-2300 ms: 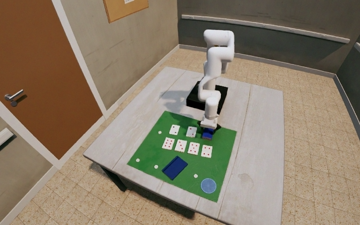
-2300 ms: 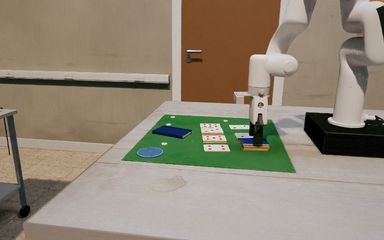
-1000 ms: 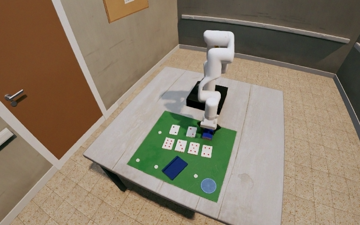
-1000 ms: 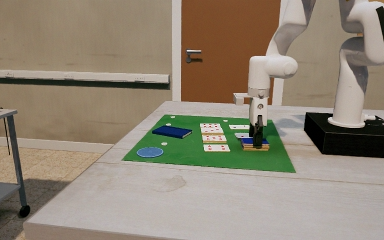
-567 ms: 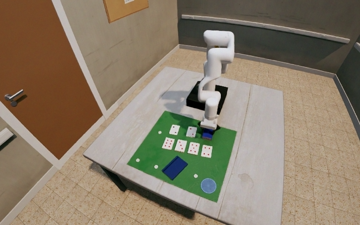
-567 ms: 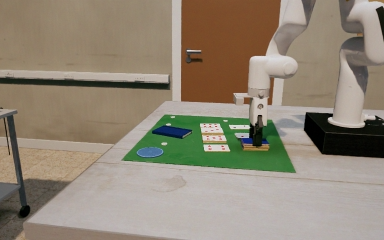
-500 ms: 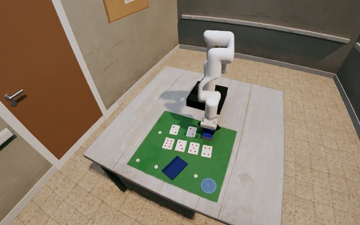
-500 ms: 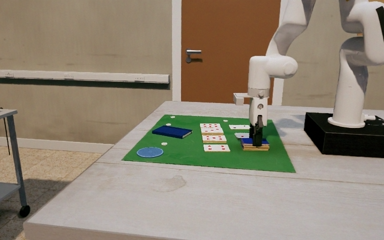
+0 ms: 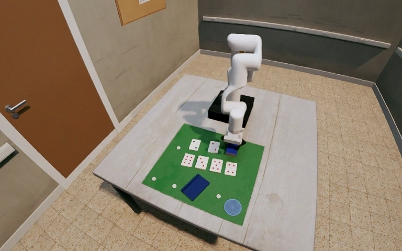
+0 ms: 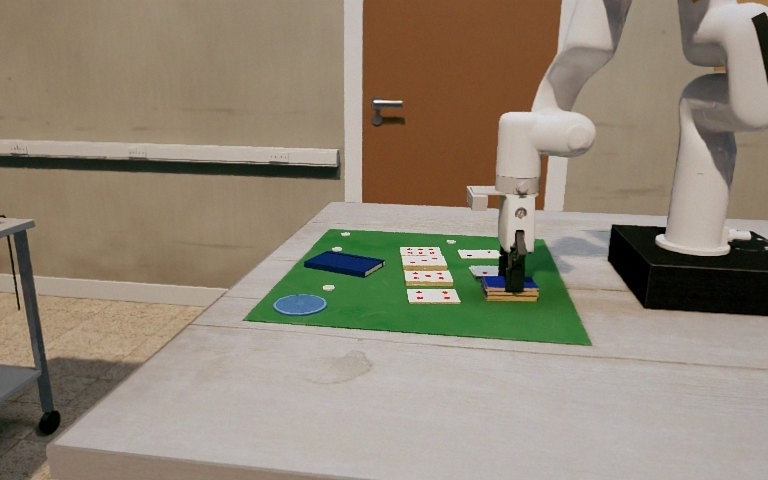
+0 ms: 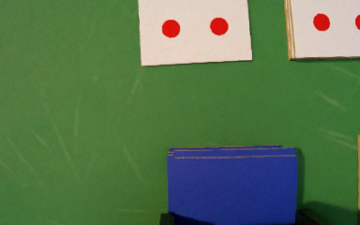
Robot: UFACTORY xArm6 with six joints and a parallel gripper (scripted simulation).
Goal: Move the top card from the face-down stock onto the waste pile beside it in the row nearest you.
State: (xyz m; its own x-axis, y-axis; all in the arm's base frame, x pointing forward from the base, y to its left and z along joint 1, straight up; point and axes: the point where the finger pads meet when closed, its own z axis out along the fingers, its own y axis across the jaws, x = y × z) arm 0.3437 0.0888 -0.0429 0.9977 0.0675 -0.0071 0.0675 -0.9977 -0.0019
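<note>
Now: hand 240 mm to the left of the card, 40 mm short of it and 30 mm above it. Round my hand: green mat 160 mm ahead, 110 mm to the right, 50 mm below; then tile 20 mm below.
</note>
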